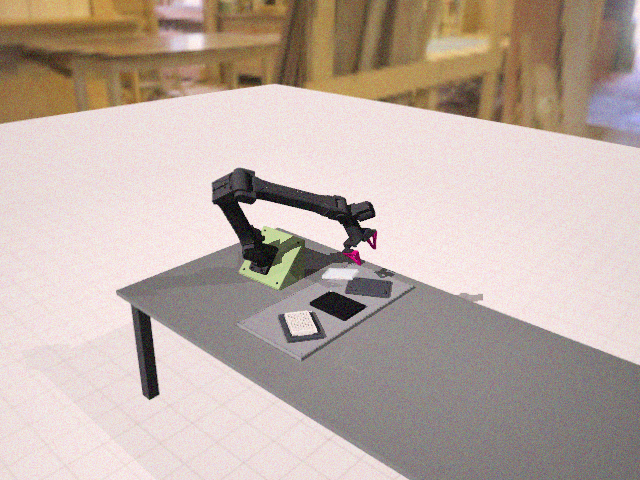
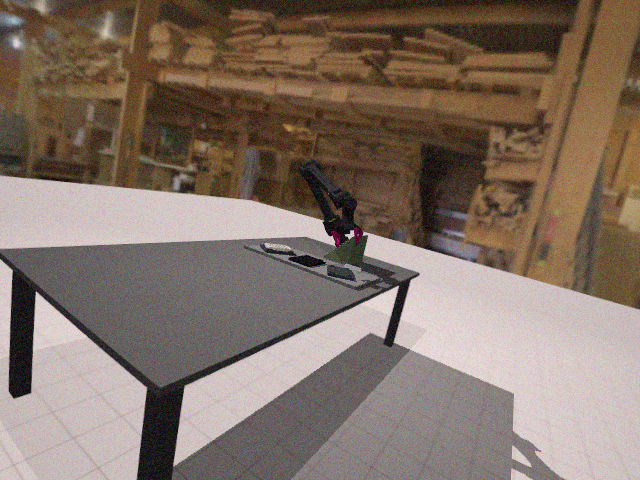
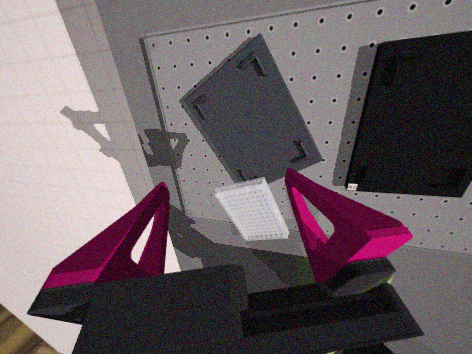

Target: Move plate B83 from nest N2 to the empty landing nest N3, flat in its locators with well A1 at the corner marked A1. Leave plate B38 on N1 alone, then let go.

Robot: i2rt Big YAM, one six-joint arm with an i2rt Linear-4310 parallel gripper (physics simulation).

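Note:
My gripper (image 1: 367, 256) (image 2: 347, 244) (image 3: 227, 180) is open and empty, above the far end of the board. A clear-white well plate (image 1: 340, 273) (image 2: 353, 267) (image 3: 252, 212), apparently B83, is outside the nests. One end meets or overlaps a corner of the empty slate-grey nest (image 1: 368, 287) (image 2: 341, 272) (image 3: 250, 115); it looks tilted, but its contact is unclear. A black nest (image 1: 337, 305) (image 2: 307, 260) (image 3: 415, 115), apparently N3, is empty, with an A1 tag at one corner. A cream plate (image 1: 299, 322) (image 2: 277, 248), apparently B38, sits on the dark nest at the other end. Plate labels are unreadable.
The nests stand on a perforated grey board (image 1: 258, 322) (image 2: 253, 248) (image 3: 320, 35) on the dark table (image 1: 465, 382) (image 2: 196, 304). The green arm mount (image 1: 286, 273) (image 2: 351, 253) stands beside the board, near the loose plate. The table edge runs past the board's far end.

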